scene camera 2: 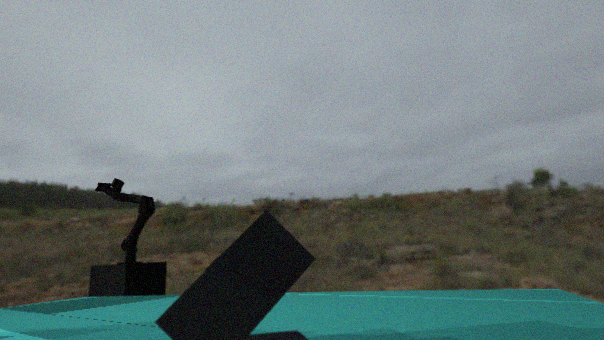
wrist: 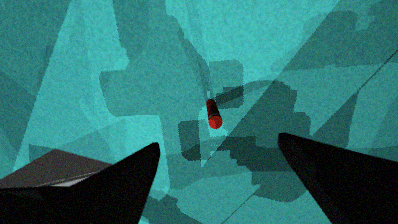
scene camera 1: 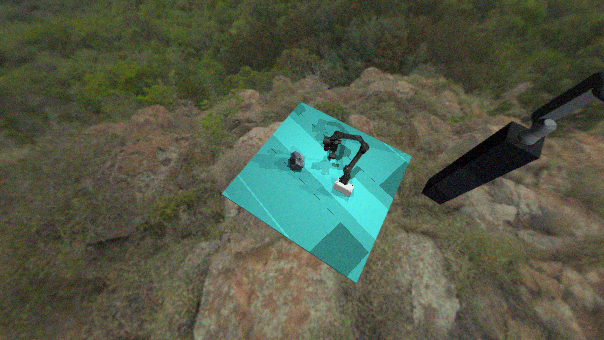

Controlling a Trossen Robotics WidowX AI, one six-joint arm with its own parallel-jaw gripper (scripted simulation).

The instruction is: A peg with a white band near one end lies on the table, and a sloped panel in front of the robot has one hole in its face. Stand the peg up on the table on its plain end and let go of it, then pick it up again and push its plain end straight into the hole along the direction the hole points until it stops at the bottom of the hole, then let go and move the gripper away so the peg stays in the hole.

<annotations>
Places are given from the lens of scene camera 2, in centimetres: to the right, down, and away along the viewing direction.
sloped panel (scene camera 2: 240, 288): -5, 9, 27
</annotations>
